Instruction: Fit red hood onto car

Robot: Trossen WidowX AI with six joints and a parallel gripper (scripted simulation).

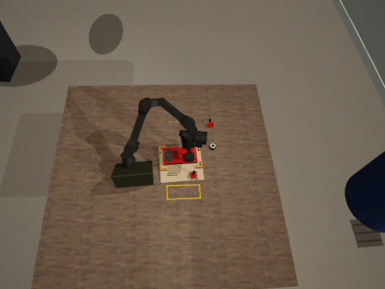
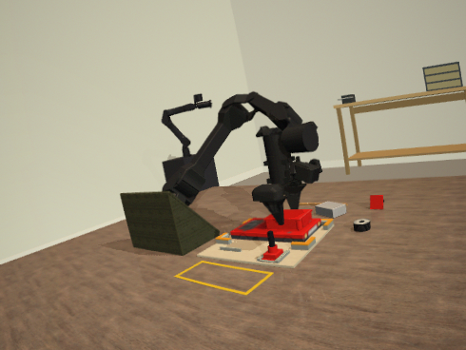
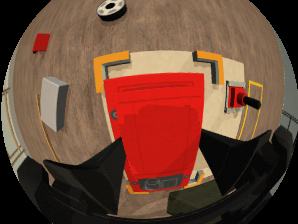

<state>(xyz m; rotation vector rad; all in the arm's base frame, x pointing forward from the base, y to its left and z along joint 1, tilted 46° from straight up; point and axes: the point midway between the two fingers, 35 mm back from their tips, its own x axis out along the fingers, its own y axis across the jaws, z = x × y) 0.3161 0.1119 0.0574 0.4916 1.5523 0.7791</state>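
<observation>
My gripper tip is now right at the red hood. The rest, counted from my gripper tip: grey engine block: 20 mm below; then thin stick: 240 mm to the left, 40 mm below, 40 mm behind; then black-and-white wheel: 160 mm ahead, 70 mm to the left, 30 mm below.
</observation>
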